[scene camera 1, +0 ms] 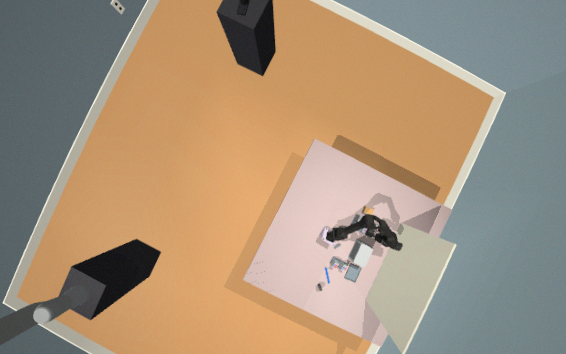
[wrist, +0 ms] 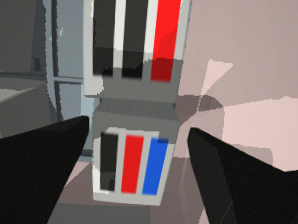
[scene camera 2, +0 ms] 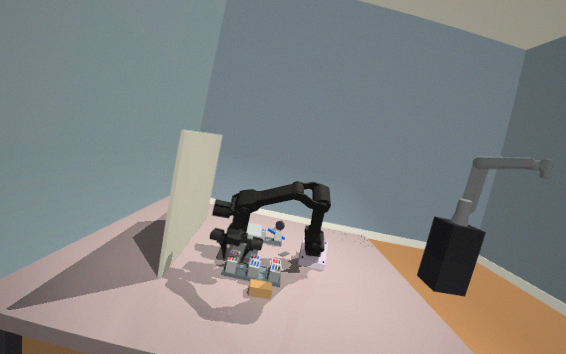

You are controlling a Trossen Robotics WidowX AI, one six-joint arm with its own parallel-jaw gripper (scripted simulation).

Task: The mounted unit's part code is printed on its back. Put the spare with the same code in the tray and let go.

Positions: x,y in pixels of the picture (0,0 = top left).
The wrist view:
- my gripper: 139,129
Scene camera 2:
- my gripper: 232,261
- tall beige panel: 190,196
